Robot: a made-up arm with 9 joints. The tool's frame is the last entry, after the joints.
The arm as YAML. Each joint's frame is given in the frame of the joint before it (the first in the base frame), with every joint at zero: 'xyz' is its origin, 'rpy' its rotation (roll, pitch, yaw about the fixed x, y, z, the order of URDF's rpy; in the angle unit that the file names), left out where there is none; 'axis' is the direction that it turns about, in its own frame. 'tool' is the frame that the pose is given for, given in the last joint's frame.
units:
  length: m
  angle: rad
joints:
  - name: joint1
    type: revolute
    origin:
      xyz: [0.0, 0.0, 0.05]
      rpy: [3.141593, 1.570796, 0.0]
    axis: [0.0, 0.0, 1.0]
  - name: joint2
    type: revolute
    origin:
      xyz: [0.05, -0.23, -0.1]
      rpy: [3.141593, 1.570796, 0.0]
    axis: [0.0, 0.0, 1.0]
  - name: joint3
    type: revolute
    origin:
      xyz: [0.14, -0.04, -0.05]
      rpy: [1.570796, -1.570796, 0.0]
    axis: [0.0, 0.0, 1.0]
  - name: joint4
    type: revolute
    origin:
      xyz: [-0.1, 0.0, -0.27]
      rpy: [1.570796, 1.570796, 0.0]
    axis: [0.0, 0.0, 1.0]
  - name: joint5
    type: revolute
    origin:
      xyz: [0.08, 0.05, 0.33]
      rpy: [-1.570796, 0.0, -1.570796]
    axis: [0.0, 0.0, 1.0]
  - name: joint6
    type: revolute
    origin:
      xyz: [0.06, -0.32, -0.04]
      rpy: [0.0, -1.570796, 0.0]
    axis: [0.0, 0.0, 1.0]
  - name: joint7
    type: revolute
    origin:
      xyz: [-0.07, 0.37, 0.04]
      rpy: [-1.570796, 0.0, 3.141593]
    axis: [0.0, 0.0, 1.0]
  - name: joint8
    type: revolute
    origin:
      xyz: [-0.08, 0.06, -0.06]
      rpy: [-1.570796, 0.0, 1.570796]
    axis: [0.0, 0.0, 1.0]
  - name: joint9
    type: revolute
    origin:
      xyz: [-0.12, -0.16, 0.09]
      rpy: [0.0, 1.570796, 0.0]
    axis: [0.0, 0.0, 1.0]
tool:
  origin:
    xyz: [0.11, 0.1, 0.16]
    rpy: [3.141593, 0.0, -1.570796]
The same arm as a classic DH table. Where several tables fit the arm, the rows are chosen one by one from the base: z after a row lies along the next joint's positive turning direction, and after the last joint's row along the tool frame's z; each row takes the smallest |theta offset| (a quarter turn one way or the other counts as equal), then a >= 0, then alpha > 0; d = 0 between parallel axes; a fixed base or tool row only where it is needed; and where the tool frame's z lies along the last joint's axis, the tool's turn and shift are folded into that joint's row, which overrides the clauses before.
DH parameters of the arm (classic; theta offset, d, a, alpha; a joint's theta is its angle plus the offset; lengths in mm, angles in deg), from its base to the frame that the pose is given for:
base (fixed): -90.00 50.0 0.0 90.00
joint1: 0.00 -100.0 -230.0 -90.00
joint2: 90.00 -100.0 140.0 90.00
joint3: -90.00 -230.0 100.0 -90.00
joint4: 0.00 330.0 -50.0 -90.00
joint5: -90.00 40.0 320.0 90.00
joint6: -90.00 -20.0 70.0 -90.00
joint7: 90.00 -430.0 60.0 -90.00
joint8: -90.00 170.0 160.0 -90.00
joint9: -47.73 0.0 -148.7 180.00
tool (fixed): -47.73 -40.0 0.0 0.00

